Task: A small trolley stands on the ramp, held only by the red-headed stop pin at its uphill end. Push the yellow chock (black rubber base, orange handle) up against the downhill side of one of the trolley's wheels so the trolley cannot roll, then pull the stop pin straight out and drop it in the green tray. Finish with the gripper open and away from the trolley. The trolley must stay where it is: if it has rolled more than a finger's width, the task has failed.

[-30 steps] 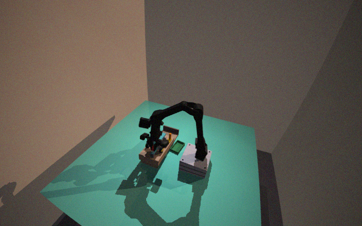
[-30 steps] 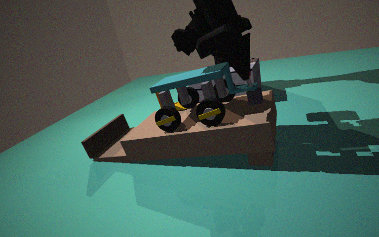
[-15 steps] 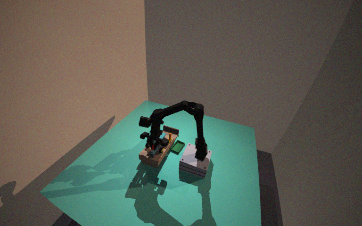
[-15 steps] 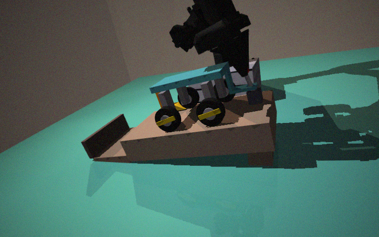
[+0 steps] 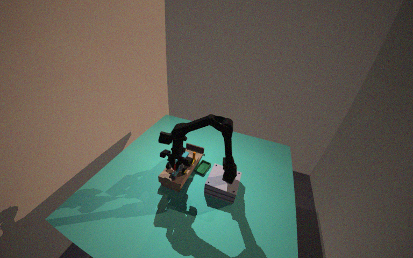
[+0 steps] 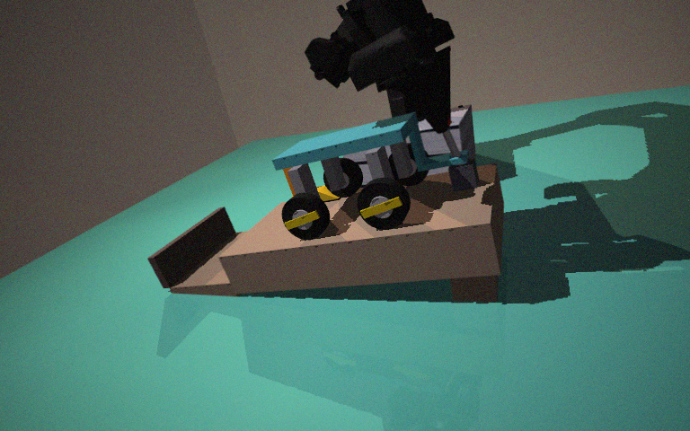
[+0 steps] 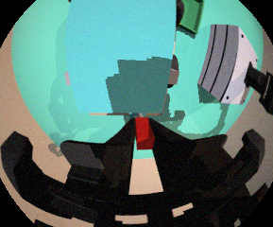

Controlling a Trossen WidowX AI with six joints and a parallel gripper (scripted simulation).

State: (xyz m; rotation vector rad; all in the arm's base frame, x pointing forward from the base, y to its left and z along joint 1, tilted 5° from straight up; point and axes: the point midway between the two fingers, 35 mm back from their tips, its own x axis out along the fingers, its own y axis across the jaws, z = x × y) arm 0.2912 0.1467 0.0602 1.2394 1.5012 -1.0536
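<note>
My gripper tip is now 70 mm past the green tray, 220 mm to the left of it and 150 mm above it. Also, from my gripper tip: brown ramp: 40 mm ahead, 100 mm to the right, 100 mm below; then red-headed stop pin: right at my gripper tip; then blue trolley: 40 mm ahead, 90 mm to the right, 30 mm below.
</note>
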